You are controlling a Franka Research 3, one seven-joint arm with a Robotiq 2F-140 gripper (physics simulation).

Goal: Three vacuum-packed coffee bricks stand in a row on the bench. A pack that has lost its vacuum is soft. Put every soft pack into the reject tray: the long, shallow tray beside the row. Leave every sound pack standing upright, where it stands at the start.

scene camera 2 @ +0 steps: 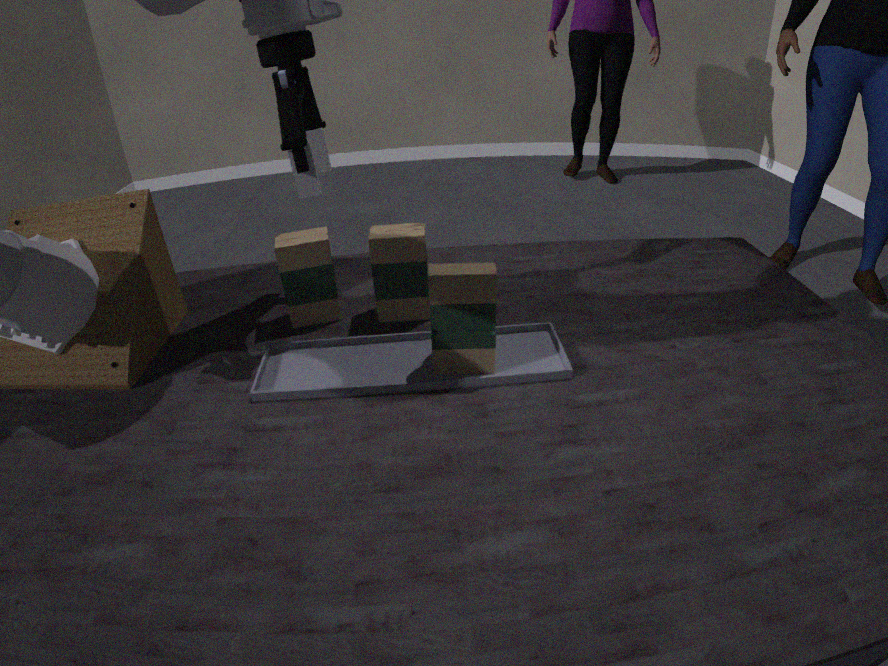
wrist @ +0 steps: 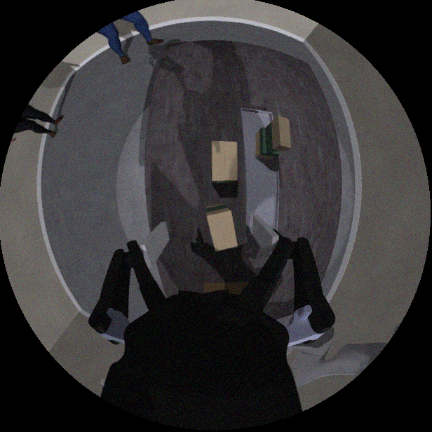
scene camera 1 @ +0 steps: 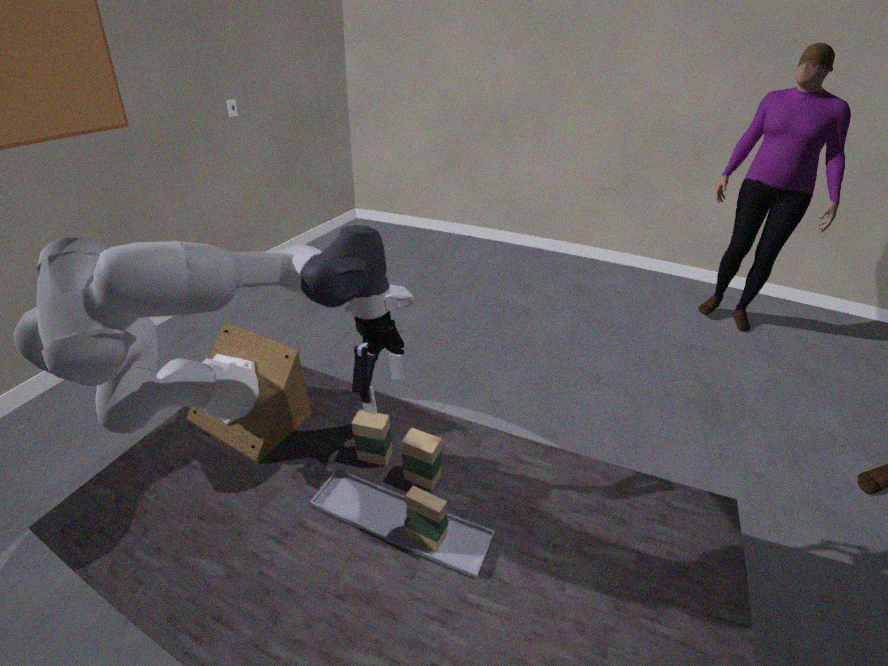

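Note:
One coffee pack [scene camera 1: 426, 517] [scene camera 2: 463, 322] [wrist: 281, 133], tan with a green band, stands upright in the shallow grey reject tray [scene camera 1: 351, 501] [scene camera 2: 322, 369] [wrist: 260, 185]. The middle pack [scene camera 1: 421, 458] [scene camera 2: 399, 276] [wrist: 224, 161] stands upright on the bench behind the tray. The pack nearest the arm's base [scene camera 1: 372, 438] [scene camera 2: 308, 279] [wrist: 223, 229] stands on the bench, turned slightly against the middle one, its top a little uneven. My gripper [scene camera 1: 383, 387] [scene camera 2: 313, 168] [wrist: 209, 228] is open and empty, above this last pack, fingers to either side in the wrist view.
A wooden block-shaped box [scene camera 1: 290, 394] [scene camera 2: 154, 286] stands left of the packs, beside the pale lower part of the arm. A person in a purple top [scene camera 1: 796, 143] [scene camera 2: 602, 57] stands beyond the bench. Another in blue trousers [scene camera 2: 839, 129] stands at the right of scene camera 2's view.

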